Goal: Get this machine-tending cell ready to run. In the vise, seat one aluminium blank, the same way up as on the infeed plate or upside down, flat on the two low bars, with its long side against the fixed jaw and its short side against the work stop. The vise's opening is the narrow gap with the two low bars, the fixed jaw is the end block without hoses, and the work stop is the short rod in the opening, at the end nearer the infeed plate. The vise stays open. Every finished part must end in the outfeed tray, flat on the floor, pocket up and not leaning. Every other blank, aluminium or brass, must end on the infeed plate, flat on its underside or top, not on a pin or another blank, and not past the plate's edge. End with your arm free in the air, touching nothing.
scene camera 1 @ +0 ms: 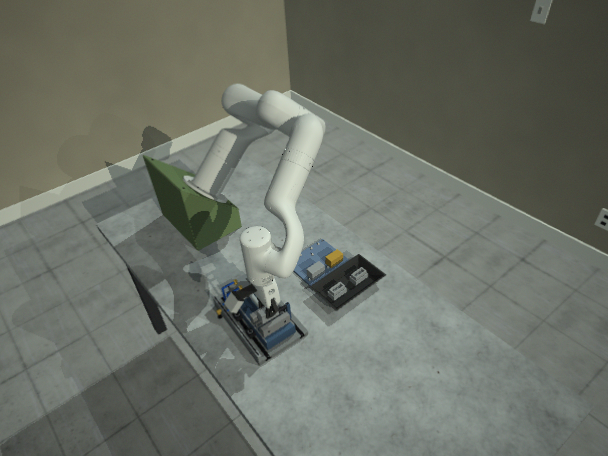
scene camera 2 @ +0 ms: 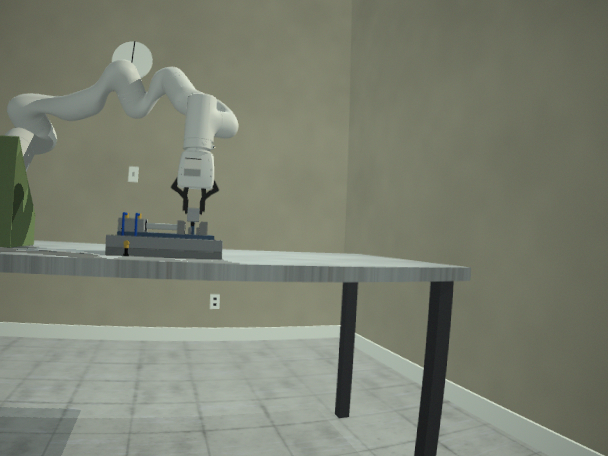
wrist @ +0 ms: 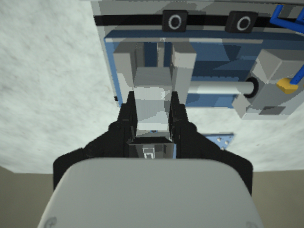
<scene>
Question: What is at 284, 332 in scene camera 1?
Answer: A vise.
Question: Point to a moving jaw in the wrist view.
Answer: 183, 55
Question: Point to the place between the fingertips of the gripper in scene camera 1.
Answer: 267, 311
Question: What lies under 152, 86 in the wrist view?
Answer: An aluminium blank.
</scene>
